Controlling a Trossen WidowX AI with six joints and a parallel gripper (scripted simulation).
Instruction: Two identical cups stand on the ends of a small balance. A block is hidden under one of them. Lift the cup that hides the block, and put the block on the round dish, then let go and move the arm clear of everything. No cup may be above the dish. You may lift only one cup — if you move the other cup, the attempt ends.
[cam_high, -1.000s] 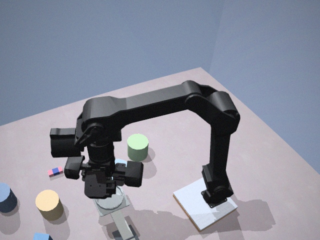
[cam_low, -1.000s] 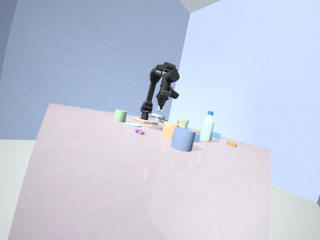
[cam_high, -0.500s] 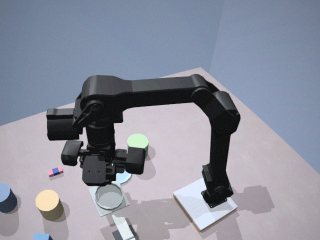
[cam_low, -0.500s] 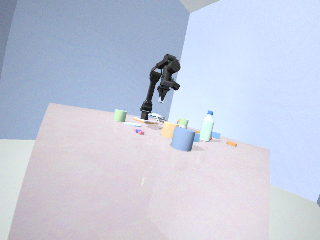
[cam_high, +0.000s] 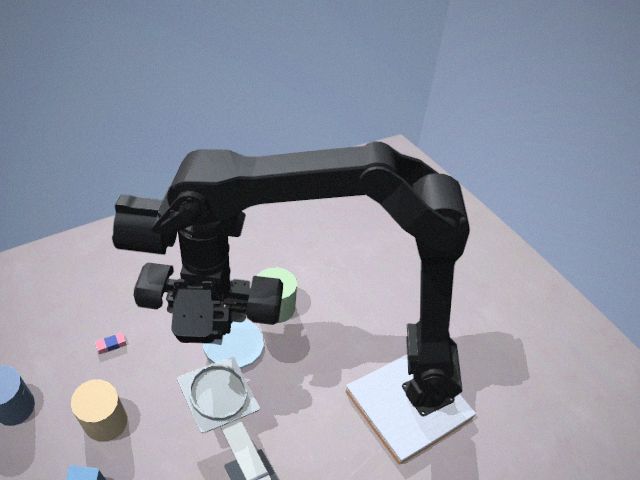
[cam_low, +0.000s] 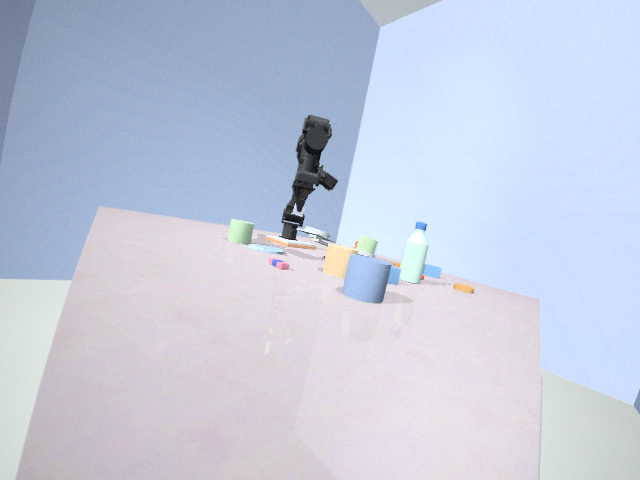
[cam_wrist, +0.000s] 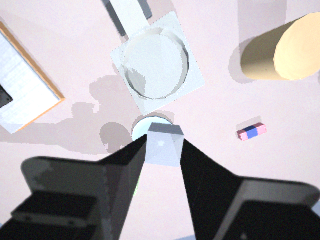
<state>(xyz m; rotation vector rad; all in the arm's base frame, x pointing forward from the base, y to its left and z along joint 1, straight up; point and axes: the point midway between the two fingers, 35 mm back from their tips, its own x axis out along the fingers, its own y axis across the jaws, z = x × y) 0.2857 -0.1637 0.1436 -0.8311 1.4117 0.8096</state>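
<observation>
The round light-blue dish is 12 cm below my gripper tip, 5 cm to the right of it and 5 cm behind it. Also, from my gripper tip: pale lavender block: right at my gripper tip; then pink-and-blue piece: 15 cm ahead, 12 cm to the right, 12 cm below; then tan cylinder: 20 cm ahead, 9 cm below.
</observation>
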